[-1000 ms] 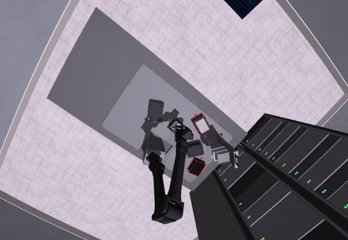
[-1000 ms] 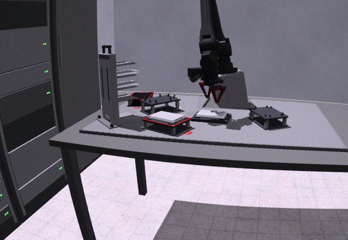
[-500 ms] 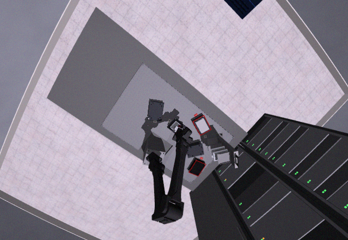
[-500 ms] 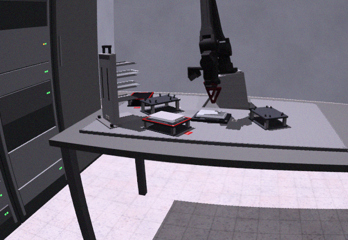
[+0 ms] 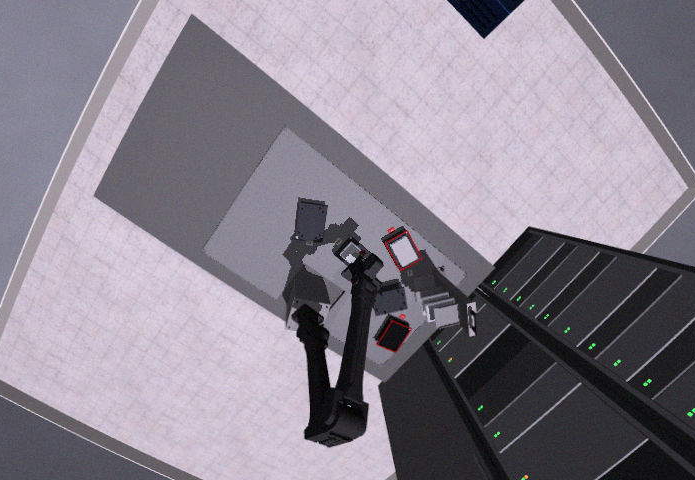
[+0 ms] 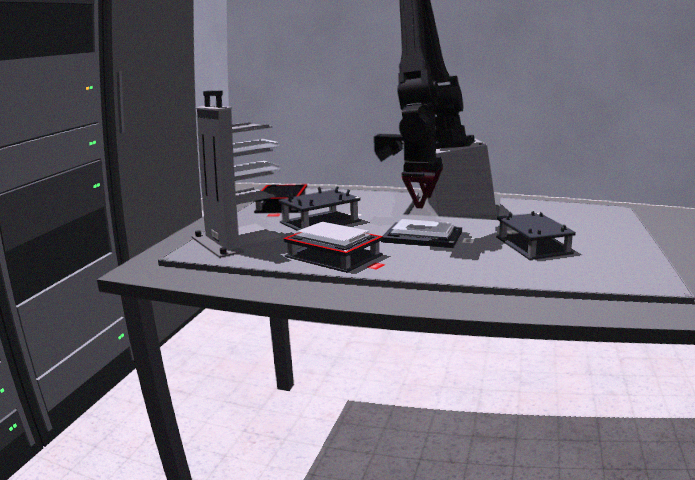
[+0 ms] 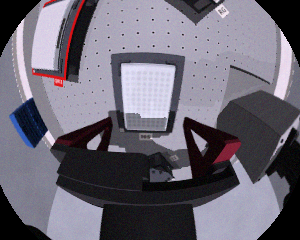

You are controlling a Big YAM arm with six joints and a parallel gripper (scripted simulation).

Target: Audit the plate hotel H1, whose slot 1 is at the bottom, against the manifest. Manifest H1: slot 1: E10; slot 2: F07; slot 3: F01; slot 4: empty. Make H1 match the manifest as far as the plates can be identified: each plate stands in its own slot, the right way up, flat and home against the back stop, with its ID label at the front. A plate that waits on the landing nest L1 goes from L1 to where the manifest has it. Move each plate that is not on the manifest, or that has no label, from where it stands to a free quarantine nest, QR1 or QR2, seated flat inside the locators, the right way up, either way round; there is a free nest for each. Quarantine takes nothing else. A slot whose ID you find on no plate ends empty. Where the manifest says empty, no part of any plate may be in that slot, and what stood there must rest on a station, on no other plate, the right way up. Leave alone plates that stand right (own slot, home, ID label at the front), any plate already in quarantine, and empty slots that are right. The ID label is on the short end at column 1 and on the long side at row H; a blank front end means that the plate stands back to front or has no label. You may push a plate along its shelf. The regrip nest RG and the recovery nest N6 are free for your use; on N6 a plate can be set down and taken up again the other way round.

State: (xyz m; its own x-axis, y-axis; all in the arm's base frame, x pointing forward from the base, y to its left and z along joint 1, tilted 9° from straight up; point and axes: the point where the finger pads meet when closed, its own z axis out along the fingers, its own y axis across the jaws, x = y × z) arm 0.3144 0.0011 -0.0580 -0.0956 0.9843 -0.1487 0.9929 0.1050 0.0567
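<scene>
My hand is 1 cm past the N6 tag, 10 cm to the right of it and 9 cm above it. Also, from my hand: red-edged nest: 16 cm behind, 45 cm to the right, 5 cm below; then plate hotel H1: 19 cm ahead, 42 cm to the right, 7 cm above.
</scene>
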